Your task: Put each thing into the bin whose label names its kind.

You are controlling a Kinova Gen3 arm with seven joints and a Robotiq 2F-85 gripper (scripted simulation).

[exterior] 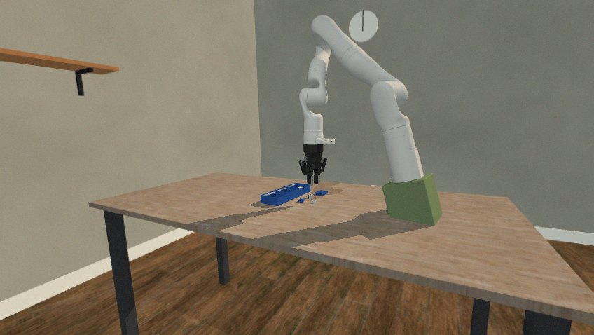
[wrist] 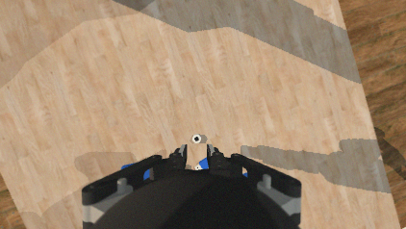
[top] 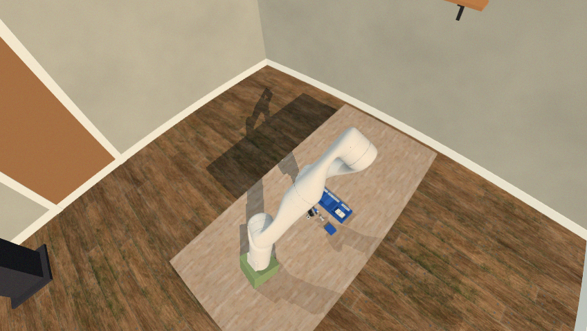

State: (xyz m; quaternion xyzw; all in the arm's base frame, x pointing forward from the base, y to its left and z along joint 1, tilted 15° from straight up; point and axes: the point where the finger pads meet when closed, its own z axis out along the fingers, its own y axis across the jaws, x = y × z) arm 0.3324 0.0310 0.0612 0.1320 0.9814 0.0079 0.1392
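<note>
Now: the grey ring 90 mm below my hand. Also, from my hand: flat blue block 30 mm ahead, 130 mm to the right, 80 mm below; white tile 130 mm ahead, 110 mm to the right, 80 mm below.
</note>
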